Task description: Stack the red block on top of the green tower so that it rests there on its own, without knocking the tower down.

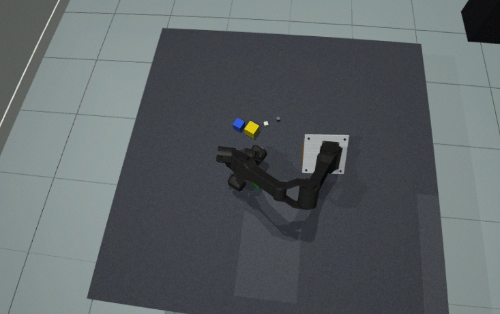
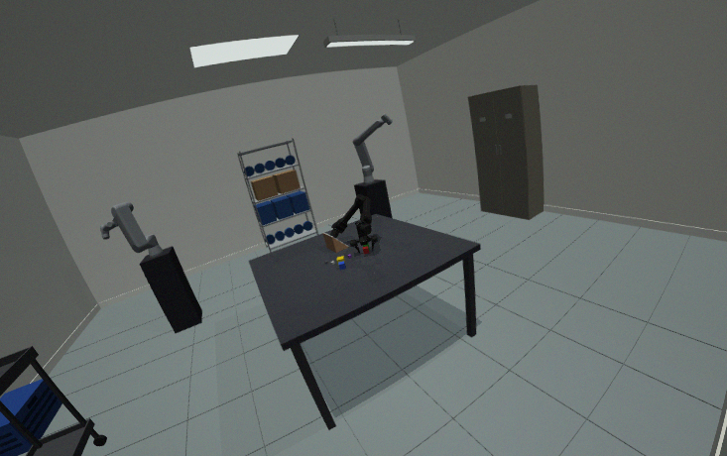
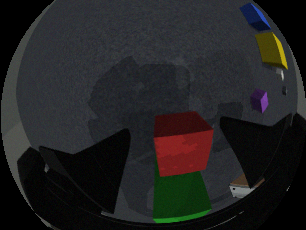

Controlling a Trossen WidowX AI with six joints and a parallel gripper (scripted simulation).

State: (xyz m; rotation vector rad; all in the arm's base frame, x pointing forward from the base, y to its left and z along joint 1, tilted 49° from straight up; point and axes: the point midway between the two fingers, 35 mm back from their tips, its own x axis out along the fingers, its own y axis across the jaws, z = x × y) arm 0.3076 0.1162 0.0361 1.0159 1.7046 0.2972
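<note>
The purple block is 110 mm to the right of my gripper tip and 40 mm behind it. From my gripper tip the other things lie so: blue block (220 mm to the right, 60 mm ahead, 10 mm above); then red block (10 mm behind, 10 mm above); then yellow block (200 mm to the right, 10 mm above).
</note>
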